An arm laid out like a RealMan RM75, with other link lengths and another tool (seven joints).
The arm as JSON. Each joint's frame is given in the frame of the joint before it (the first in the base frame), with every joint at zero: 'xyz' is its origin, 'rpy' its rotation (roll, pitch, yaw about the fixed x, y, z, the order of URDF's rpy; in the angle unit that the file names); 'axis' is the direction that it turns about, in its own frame. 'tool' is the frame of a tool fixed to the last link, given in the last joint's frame.
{
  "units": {
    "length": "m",
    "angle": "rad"
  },
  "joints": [
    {
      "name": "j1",
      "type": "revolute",
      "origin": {
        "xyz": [
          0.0,
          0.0,
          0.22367
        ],
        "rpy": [
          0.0,
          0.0,
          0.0
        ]
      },
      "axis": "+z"
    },
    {
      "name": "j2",
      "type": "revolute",
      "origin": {
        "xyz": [
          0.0,
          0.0,
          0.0
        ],
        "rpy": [
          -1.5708,
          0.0,
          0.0
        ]
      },
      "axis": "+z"
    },
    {
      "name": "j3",
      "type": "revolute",
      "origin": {
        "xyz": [
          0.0,
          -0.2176,
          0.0
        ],
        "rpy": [
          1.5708,
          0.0,
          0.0
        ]
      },
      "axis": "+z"
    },
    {
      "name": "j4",
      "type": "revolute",
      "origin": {
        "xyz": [
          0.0,
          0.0,
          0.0
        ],
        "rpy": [
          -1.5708,
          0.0,
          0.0
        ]
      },
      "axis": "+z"
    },
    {
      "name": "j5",
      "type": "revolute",
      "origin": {
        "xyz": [
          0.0,
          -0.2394,
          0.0
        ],
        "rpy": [
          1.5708,
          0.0,
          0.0
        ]
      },
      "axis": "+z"
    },
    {
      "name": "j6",
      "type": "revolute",
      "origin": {
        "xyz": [
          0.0,
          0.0,
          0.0
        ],
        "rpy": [
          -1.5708,
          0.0,
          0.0
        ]
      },
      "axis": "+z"
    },
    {
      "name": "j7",
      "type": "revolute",
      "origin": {
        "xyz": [
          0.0,
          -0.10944,
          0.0
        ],
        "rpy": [
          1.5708,
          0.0,
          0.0
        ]
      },
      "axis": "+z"
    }
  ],
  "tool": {
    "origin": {
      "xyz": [
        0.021,
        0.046,
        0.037
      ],
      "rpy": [
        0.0,
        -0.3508,
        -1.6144
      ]
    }
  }
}
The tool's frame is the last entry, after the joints.
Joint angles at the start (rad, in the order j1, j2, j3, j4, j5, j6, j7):
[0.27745, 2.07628, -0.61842, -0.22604, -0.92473, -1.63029, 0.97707]
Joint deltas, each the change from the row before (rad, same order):
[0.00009, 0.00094, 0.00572, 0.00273, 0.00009, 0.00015, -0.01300]
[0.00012, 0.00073, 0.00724, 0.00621, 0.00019, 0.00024, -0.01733]
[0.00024, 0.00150, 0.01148, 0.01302, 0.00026, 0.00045, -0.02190]
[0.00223, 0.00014, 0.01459, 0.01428, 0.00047, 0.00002, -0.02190]
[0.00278, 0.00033, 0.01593, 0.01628, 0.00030, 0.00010, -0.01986]
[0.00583, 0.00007, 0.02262, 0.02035, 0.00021, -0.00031, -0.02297]
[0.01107, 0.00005, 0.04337, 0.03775, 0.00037, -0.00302, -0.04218]
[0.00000, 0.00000, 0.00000, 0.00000, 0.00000, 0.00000, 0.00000]
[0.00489, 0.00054, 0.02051, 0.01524, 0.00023, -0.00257, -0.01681]
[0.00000, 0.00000, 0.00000, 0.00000, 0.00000, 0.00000, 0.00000]
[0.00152, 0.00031, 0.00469, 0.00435, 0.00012, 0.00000, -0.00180]
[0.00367, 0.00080, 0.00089, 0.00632, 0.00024, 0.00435, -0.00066]
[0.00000, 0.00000, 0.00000, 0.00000, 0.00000, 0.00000, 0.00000]
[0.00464, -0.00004, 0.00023, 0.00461, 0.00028, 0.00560, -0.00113]
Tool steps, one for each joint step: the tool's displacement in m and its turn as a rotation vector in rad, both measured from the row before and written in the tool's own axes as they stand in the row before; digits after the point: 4 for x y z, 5 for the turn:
[0.0004, 0.0006, -0.0005, -0.00091, 0.00575, -0.01137]
[0.0004, 0.0012, -0.0009, -0.00182, 0.00872, -0.01321]
[0.0000, 0.0022, -0.0016, -0.00120, 0.01548, -0.01249]
[0.0006, 0.0016, -0.0011, 0.00078, 0.01616, -0.01381]
[0.0004, 0.0018, -0.0010, 0.00204, 0.01762, -0.01019]
[0.0008, 0.0018, -0.0004, 0.00544, 0.02139, -0.01198]
[0.0011, 0.0030, -0.0003, 0.01234, 0.03874, -0.02188]
[0.0000, 0.0000, 0.0000, 0.00000, 0.00000, 0.00000]
[0.0004, 0.0009, 0.0002, 0.00787, 0.01682, -0.00910]
[0.0000, 0.0000, 0.0000, 0.00000, 0.00000, 0.00000]
[-0.0001, 0.0004, 0.0001, 0.00227, 0.00437, 0.00097]
[-0.0007, 0.0016, 0.0008, -0.00148, 0.00352, 0.00669]
[0.0000, 0.0000, 0.0000, 0.00000, 0.00000, 0.00000]
[-0.0001, 0.0013, 0.0013, -0.00251, 0.00206, 0.00453]

